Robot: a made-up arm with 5 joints.
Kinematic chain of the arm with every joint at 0, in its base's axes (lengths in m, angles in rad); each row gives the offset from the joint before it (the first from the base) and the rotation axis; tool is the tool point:
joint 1: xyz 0 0 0.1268 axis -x
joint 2: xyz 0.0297 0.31 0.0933 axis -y
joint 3: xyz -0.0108 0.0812 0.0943 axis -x
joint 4: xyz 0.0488 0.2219 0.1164 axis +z
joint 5: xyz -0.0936 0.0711 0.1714 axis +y
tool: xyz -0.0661 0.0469 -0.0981
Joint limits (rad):
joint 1: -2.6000..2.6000
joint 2: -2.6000..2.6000
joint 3: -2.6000..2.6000
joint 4: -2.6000..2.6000
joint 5: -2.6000..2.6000
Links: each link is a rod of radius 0.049 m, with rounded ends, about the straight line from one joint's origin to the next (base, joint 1, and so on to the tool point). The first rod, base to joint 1, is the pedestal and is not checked.
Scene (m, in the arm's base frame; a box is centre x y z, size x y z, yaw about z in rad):
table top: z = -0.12
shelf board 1: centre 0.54 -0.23 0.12 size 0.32 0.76 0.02 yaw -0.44
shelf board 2: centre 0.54 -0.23 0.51 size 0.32 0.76 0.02 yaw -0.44
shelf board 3: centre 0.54 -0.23 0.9 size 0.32 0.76 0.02 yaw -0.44
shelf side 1: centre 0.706 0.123 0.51 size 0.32 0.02 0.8 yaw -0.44
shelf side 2: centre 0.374 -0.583 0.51 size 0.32 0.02 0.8 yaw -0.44
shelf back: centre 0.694 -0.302 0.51 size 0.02 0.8 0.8 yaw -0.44
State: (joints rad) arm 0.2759 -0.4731 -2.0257 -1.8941 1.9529
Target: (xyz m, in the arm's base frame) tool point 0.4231 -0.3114 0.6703
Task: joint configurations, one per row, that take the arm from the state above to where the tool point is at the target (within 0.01 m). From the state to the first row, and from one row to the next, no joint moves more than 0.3 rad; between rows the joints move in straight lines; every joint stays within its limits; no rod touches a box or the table.
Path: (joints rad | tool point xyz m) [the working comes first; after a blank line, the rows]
Joints at the target: -0.8748 -0.4287 -1.1508 -1.5508 1.7484
Straight joint move there: touches shelf board 2.

1: 0.0569 -0.3264 -1.8729 -1.7701 1.9215 | 0.3092 -0.0622 0.4698
2: -0.1622 -0.1797 -1.7202 -1.6460 1.8900 | 0.2687 -0.1174 0.5823
3: -0.3812 -0.0329 -1.5674 -1.5220 1.8586 | 0.1934 -0.2033 0.6703
4: -0.6280 -0.2308 -1.3591 -1.5364 1.8035 | 0.3046 -0.2691 0.6826
5: -0.8748 -0.4287 -1.1508 -1.5508 1.7484 | 0.4231 -0.3114 0.6703

